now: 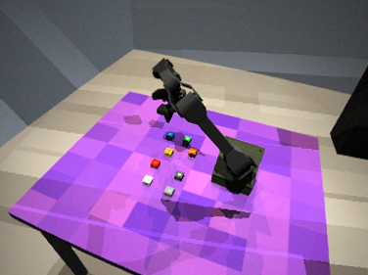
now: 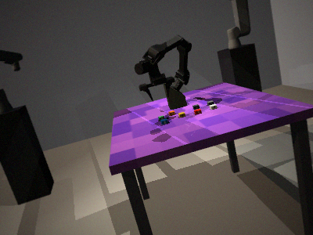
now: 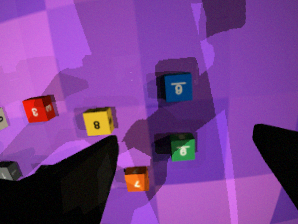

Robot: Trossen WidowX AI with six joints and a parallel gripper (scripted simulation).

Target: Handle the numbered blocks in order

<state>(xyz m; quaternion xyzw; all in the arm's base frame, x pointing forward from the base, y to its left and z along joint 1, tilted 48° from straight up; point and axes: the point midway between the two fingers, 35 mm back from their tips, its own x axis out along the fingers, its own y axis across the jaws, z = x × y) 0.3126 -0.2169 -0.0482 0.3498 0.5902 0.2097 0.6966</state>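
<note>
Right now my gripper tip is 70 mm past the grey block, 300 mm to the right of it and 120 mm above it. The rest, counted from my gripper tip: blue block (10 mm ahead, 10 mm to the right, 120 mm below); green block (80 mm behind, 120 mm below); yellow block (20 mm behind, 100 mm to the left, 120 mm below).
</note>
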